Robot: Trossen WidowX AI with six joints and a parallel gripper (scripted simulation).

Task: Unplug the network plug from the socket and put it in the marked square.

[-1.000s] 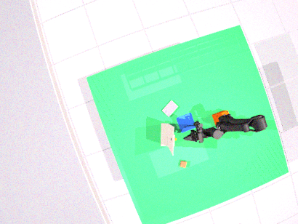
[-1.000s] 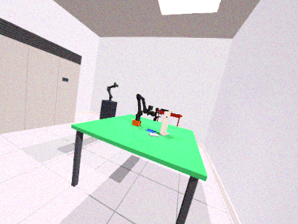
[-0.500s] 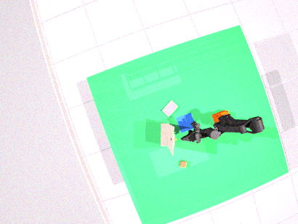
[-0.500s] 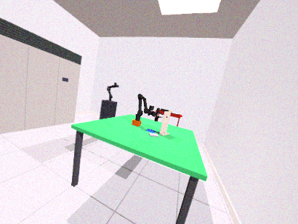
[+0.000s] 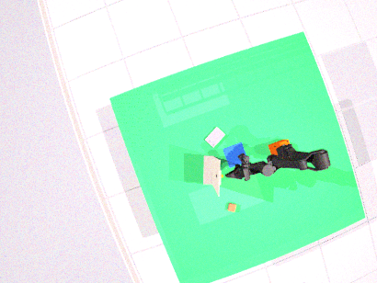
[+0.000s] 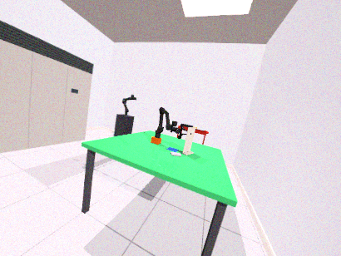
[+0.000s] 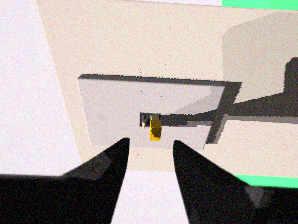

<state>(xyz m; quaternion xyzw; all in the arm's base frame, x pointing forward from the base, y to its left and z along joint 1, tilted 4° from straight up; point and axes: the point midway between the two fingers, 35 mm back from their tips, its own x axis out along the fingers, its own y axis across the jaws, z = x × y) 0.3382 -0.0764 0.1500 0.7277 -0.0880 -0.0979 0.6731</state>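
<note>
Now: the yellow network plug 2 cm ahead of my gripper tip and 1 cm to the right of it. The rest, counted from my gripper tip: flat white tile 22 cm below, 18 cm to the right, 7 cm behind; blue marked square 23 cm below, 13 cm behind, 3 cm to the right; upright panel 9 cm below, 4 cm ahead, 2 cm to the right.
</note>
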